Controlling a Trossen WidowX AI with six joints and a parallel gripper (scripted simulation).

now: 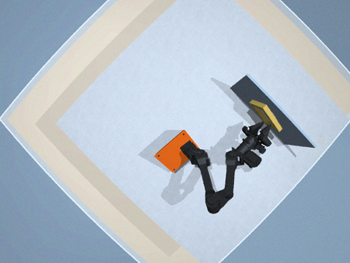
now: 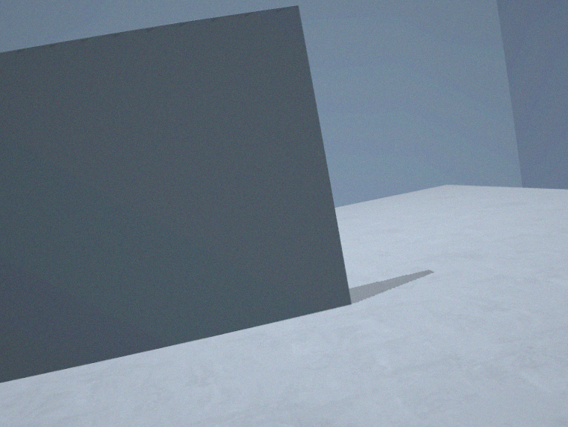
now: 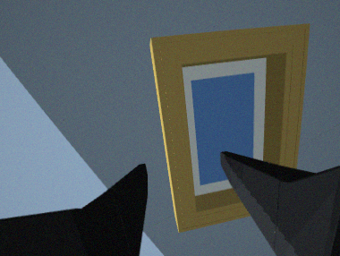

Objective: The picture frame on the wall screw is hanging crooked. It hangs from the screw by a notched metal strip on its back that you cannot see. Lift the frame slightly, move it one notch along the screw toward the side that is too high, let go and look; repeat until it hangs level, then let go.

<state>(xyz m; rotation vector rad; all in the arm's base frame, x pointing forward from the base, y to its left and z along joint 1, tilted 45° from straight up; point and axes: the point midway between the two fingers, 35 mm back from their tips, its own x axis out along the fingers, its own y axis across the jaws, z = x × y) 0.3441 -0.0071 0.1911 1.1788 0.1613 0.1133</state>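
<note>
Now: gripper tip 4 cm short of the picture frame, 3 cm to the right of it and 5 cm above it. From my gripper tip the other things lie so: grey wall panel 6 cm ahead, 2 cm to the left, 6 cm below.
</note>
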